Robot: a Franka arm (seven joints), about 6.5 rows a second.
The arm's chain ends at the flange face. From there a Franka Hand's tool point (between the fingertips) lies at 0.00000 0.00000 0.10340 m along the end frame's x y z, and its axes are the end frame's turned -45 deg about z.
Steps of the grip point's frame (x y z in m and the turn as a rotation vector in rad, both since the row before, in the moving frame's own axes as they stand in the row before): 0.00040 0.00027 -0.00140 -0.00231 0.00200 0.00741; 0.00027 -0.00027 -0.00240 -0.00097 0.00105 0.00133; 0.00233 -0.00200 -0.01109 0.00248 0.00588 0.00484; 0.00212 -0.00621 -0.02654 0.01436 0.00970 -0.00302; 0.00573 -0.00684 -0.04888 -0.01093 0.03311 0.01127; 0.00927 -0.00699 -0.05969 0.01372 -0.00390 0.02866
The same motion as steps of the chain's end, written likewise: 0.00016 -0.00012 -0.00140 -0.00022 0.00305 0.00741; -0.00015 -0.00038 -0.00240 0.00006 0.00143 0.00133; -0.00002 -0.00245 -0.01109 0.00591 0.00240 0.00484; -0.00255 -0.00413 -0.02652 0.01701 -0.00330 -0.00302; -0.00401 -0.00729 -0.04882 0.01568 0.03114 0.01127; 0.00289 -0.01076 -0.05968 0.00694 -0.01246 0.02866
